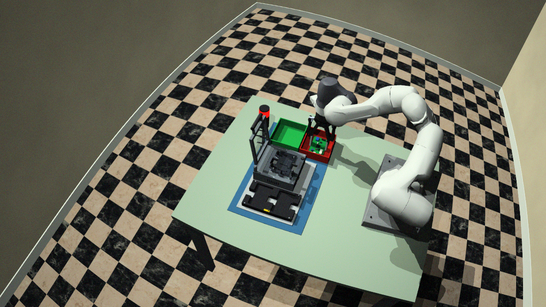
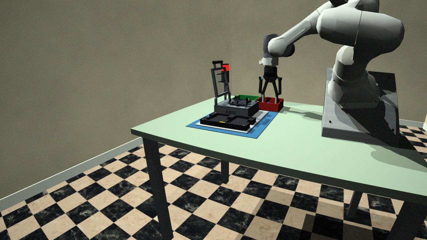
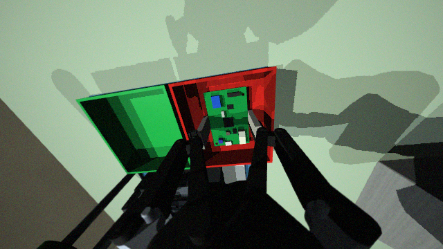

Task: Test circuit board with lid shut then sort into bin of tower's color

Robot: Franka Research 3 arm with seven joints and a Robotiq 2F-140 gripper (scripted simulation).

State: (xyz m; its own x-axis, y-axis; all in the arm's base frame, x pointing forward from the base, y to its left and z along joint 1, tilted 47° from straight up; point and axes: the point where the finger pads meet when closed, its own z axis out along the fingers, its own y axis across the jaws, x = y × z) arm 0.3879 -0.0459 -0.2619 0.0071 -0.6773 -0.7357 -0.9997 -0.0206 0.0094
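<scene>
My gripper is now 30 mm above the red bin. From my hand the other things lie so: tester plate (110 mm ahead, 210 mm to the left, 30 mm above); then green circuit board (20 mm below); then green bin (150 mm ahead, 30 mm below).
</scene>
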